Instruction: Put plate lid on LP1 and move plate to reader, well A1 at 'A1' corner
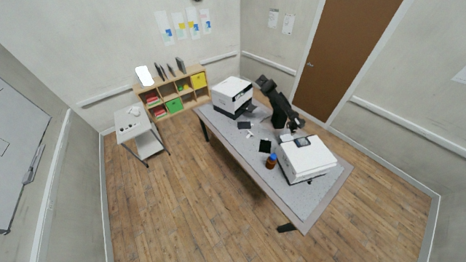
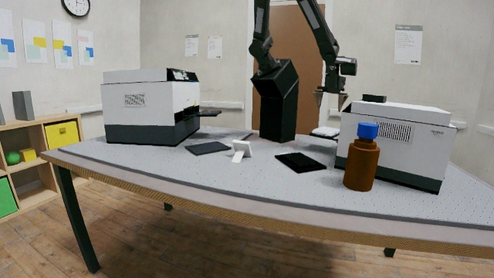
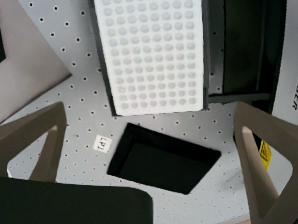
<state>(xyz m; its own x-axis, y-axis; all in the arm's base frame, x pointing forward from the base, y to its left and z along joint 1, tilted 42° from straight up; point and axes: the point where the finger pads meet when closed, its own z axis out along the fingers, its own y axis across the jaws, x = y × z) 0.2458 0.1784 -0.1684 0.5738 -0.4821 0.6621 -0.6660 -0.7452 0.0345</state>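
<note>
The white well plate is 10 cm below my hand.
</note>
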